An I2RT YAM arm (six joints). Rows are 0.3 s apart.
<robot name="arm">
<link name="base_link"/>
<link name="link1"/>
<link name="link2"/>
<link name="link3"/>
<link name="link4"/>
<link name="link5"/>
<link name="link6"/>
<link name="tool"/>
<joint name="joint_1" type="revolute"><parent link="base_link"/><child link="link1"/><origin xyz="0 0 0.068" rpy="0 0 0"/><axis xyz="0 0 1"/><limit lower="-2.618" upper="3.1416"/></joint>
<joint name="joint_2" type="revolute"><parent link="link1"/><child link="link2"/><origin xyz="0.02 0.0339 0.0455" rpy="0 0 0"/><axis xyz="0 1 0"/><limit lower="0" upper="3.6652"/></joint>
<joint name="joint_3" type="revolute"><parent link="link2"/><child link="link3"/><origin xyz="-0.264 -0.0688 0" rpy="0 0 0"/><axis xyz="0 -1 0"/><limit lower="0" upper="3.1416"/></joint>
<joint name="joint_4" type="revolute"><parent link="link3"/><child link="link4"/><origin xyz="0.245 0.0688 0.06" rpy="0 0 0"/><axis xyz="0 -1 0"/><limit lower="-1.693" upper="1.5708"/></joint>
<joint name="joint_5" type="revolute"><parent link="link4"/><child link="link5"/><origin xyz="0.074 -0.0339 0.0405" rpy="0 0 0"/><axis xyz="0 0 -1"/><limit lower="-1.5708" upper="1.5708"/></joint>
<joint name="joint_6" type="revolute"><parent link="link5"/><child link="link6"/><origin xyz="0.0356 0 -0.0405" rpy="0 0 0"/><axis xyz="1 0 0"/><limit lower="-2.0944" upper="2.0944"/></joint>
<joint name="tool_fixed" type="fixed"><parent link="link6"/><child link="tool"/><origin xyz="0 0 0" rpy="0 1.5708 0"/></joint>
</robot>
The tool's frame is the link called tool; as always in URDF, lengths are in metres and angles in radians.
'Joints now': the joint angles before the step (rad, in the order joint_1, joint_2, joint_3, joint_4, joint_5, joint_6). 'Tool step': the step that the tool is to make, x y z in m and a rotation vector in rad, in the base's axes. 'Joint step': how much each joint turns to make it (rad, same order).
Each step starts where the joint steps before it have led.
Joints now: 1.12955 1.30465 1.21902 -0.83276 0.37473 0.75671
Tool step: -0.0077 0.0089 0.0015 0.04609 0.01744 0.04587
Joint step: 0.03578 0.00646 0.00409 0.03213 -0.03361 0.01455
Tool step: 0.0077 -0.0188 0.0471 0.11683 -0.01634 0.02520
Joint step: -0.06851 -0.05276 0.12063 -0.04681 -0.08917 -0.04710
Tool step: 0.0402 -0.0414 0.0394 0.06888 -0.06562 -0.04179
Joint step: -0.24574 -0.02406 0.11351 -0.01718 -0.14575 -0.14561
